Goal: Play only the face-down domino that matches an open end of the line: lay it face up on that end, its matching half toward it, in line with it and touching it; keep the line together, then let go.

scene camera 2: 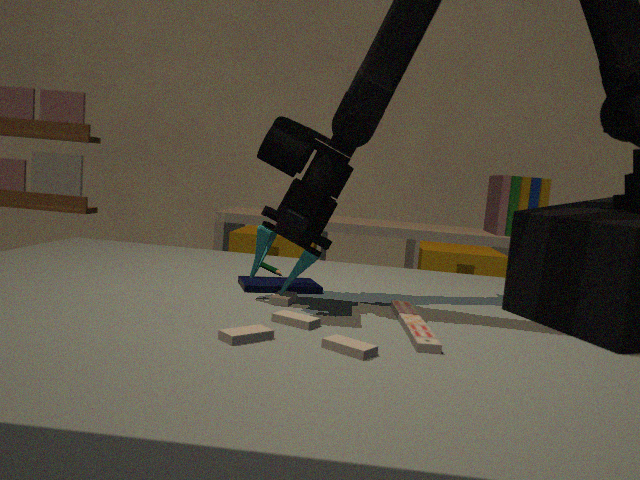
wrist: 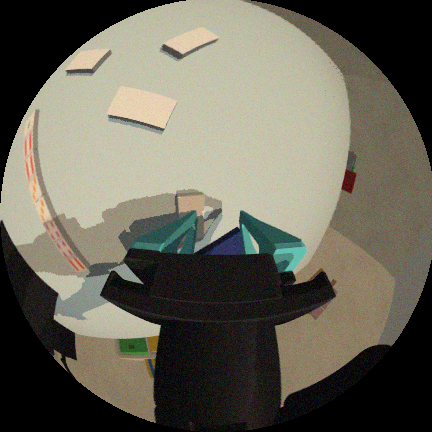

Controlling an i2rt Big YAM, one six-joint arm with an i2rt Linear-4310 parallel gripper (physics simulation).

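Places are measured from the arm's base along level axes (x ahead, y left, z up), in centimetres.
Pixels of known places: gripper, fingertip midpoint: [scene camera 2: 265,285] [wrist: 217,215].
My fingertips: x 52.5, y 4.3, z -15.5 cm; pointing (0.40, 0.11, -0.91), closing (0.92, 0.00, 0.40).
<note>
Behind a point stands the place of what it marks.
The line of face-up dominoes [scene camera 2: 415,325] @[y 13.3, x 31.9, z -16.5 cm] [wrist: 36,192] lies right of the loose ones in the scene view; its pips are blurred. Three face-down dominoes lie apart in front: one at the left [scene camera 2: 246,334] @[y 25.2, x 49.9, z -16.6 cm] [wrist: 190,41], one in the middle [scene camera 2: 295,319] @[y 16.6, x 46.1, z -16.6 cm] [wrist: 143,108] @[y 14.7, x 46.6, z -16.5 cm], one nearest the line [scene camera 2: 349,346] @[y 25.2, x 39.1, z -16.5 cm] [wrist: 89,61]. A fourth face-down domino [scene camera 2: 281,299] @[y 6.5, x 49.7, z -16.7 cm] [wrist: 190,203] @[y 5.7, x 50.0, z -16.5 cm] lies in shadow by the fingers. My gripper [scene camera 2: 266,285] @[y 4.3, x 52.5, z -15.5 cm] [wrist: 217,215] @[y 4.3, x 52.5, z -15.5 cm] is partly open and empty, its tips low over the table beside this domino; one finger partly covers it in the scene view.
A dark blue flat block [scene camera 2: 281,285] @[y -2.3, x 51.4, z -16.5 cm] [wrist: 225,244] @[y -1.3, x 54.1, z -16.5 cm] lies right behind the fingertips. A green pencil [scene camera 2: 270,268] @[y -19.2, x 56.7, z -16.9 cm] lies behind it. The black robot base [scene camera 2: 568,273] @[y 3.7, x 12.0, z -9.6 cm] stands at the right of the table. Shelves and yellow bins are in the background.
</note>
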